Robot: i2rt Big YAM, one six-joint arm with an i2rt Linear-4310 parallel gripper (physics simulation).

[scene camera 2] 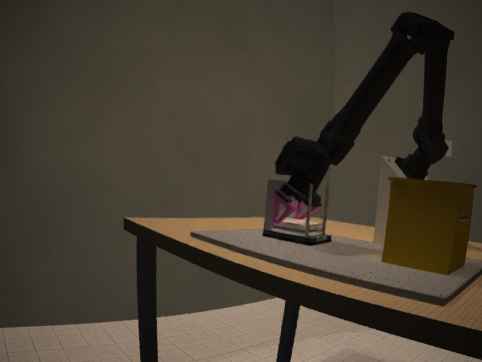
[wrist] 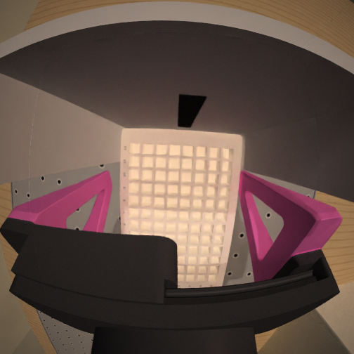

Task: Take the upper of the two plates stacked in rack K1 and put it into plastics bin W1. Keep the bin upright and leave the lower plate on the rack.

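Places are measured from the arm's base along level axes (x ahead, y left, z up), in millimetres.
Pixels of known places: gripper, between the fingertips: (scene camera 2: 285,222); arm's base, origin of its link: (scene camera 2: 410,174).
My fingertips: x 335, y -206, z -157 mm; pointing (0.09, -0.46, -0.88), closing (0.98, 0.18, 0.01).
Ahead of a thing's pixels: the offset from my fingertips to its middle. "pt": to the spot under its first point. Level surfaces: height alone.
Rack K1 @(dx -9, dy +39, dz +35 mm) (scene camera 2: 297,239) (wrist: 125,70) stands upright on the pegboard, with a dark base and a tall back wall. The upper plate @(dx -7, dy +29, dz +0 mm) (scene camera 2: 301,224) (wrist: 175,190), pale with a grid of square wells, lies flat inside it; the gripper body covers its near left part in the wrist view. The lower plate is hidden beneath it in the wrist view and hard to tell apart in the scene view. My gripper (scene camera 2: 288,220) (wrist: 174,177) is open and empty, pointing down inside the rack, with one magenta finger beyond each long side of the plate. Plastics bin W1 @(dx -22, dy +431, dz +50 mm) (scene camera 2: 425,225), yellow, stands upright at the right.
The grey perforated board @(dz -40 mm) (scene camera 2: 350,262) (wrist: 65,325) lies on the wooden table @(dz -53 mm) (scene camera 2: 200,247) under the rack and bin. Clear posts @(pt dx +20, dy +103, dz +44 mm) (scene camera 2: 310,210) rise at the rack's near corners, close to the gripper. A pale upright panel (scene camera 2: 382,210) stands behind the bin, by the arm's base.
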